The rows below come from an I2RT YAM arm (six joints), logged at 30 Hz.
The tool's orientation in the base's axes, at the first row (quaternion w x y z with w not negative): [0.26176, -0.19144, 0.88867, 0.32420]
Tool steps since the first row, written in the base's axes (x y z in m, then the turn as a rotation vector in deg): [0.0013, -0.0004, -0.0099, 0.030, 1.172, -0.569]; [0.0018, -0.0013, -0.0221, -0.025, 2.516, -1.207]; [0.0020, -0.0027, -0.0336, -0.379, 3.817, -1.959]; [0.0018, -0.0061, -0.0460, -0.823, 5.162, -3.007]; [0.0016, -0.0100, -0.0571, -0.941, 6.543, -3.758]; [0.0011, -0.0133, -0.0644, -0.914, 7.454, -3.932]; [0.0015, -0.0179, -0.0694, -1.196, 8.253, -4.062]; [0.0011, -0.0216, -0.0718, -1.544, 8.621, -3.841]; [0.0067, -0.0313, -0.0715, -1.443, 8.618, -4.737]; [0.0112, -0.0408, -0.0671, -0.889, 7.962, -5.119]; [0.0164, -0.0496, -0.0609, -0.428, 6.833, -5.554]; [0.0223, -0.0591, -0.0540, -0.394, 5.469, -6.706]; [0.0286, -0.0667, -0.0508, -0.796, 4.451, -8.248]
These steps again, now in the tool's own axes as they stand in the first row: [0.0049, -0.0057, 0.0066, 0.112, 0.554, 1.174]; [0.0118, -0.0124, 0.0142, 0.302, 1.241, 2.481]; [0.0187, -0.0189, 0.0208, 0.803, 1.996, 3.731]; [0.0267, -0.0272, 0.0265, 1.542, 2.687, 5.174]; [0.0341, -0.0352, 0.0311, 1.842, 3.379, 6.558]; [0.0394, -0.0407, 0.0334, 1.768, 3.935, 7.297]; [0.0428, -0.0466, 0.0337, 1.931, 4.590, 7.826]; [0.0451, -0.0502, 0.0326, 2.013, 5.136, 7.812]; [0.0422, -0.0599, 0.0278, 2.462, 4.656, 8.429]; [0.0377, -0.0669, 0.0200, 2.361, 3.722, 8.424]; [0.0314, -0.0729, 0.0118, 2.446, 2.470, 8.101]; [0.0243, -0.0794, 0.0029, 3.331, 0.927, 7.942]; [0.0187, -0.0866, -0.0022, 4.731, -0.331, 8.123]
